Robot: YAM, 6 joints.
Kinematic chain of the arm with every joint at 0, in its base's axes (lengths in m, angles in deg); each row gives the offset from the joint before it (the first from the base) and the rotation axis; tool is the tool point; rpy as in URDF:
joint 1: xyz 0 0 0.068 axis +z
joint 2: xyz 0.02 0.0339 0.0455 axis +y
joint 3: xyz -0.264 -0.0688 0 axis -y
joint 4: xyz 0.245 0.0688 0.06 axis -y
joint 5: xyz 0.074 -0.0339 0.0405 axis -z
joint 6: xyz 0.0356 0 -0.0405 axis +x
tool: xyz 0 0 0 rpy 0 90 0
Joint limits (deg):
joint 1: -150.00..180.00
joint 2: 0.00..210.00
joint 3: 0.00..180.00
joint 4: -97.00..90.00
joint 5: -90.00..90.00
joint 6: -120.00..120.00
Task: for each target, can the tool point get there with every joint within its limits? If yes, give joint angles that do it. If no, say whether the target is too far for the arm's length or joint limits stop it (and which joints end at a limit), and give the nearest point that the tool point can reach.
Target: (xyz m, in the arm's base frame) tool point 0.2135 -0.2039 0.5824
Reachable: yes | joints -48.24 91.21 104.36 51.10 -41.20 -86.48
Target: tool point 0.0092 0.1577 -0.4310
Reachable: no: joint limits stop it (at a limit: joint 2) | nearest point 0.0100 0.1707 -0.3719 | short by 0.061 m
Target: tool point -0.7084 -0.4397 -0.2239
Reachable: no: too far | nearest point -0.5082 -0.3154 -0.1262 | short by 0.255 m
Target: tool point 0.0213 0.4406 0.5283
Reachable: yes | joints 87.43 114.84 123.97 35.63 2.45 10.28
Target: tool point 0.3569 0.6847 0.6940
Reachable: no: too far | nearest point 0.2382 0.4571 0.4959 | short by 0.324 m
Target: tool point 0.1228 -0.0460 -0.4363
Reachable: no: joint limits stop it (at a limit: joint 2) | nearest point 0.1411 -0.0529 -0.3668 | short by 0.072 m
